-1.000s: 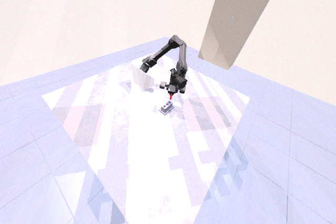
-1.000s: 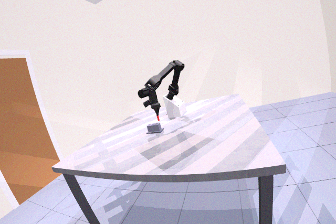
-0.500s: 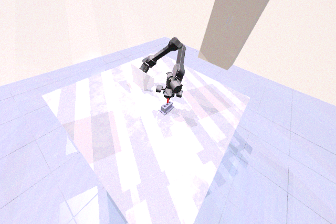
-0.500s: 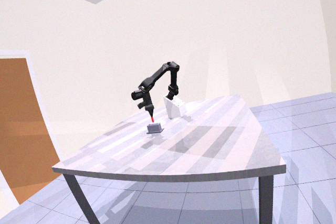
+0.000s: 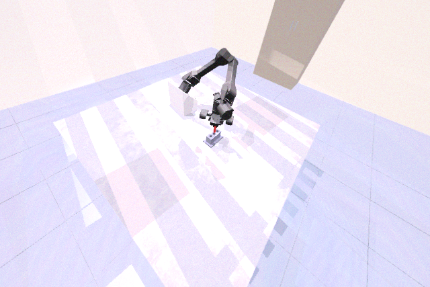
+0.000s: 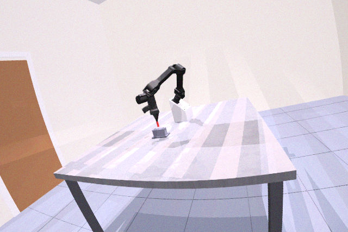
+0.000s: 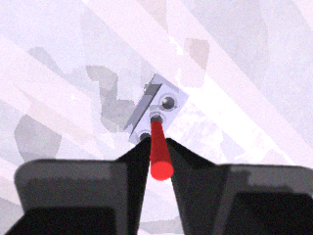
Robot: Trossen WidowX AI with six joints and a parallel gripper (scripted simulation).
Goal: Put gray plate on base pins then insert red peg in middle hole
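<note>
My gripper tip is now right at the red peg. The rest, counted from my gripper tip: dark base (100 mm below); gray plate (70 mm below).
</note>
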